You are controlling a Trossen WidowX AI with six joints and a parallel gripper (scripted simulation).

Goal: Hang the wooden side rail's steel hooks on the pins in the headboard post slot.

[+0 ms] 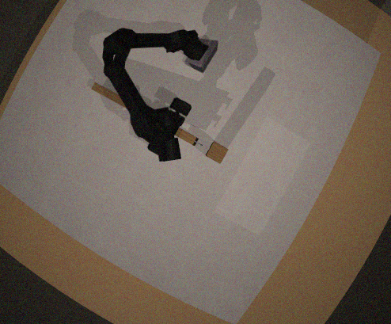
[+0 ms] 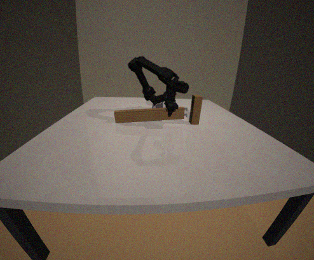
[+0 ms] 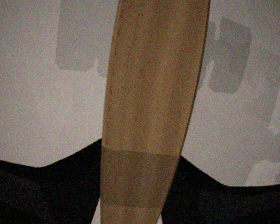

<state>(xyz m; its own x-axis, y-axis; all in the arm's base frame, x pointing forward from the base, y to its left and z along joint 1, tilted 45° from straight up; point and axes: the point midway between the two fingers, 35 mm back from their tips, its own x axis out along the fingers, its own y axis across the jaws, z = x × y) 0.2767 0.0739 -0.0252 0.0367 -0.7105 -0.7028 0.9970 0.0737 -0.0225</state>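
My gripper tip is 16 cm to the right of the headboard post, 4 cm below it and 1 cm past it.
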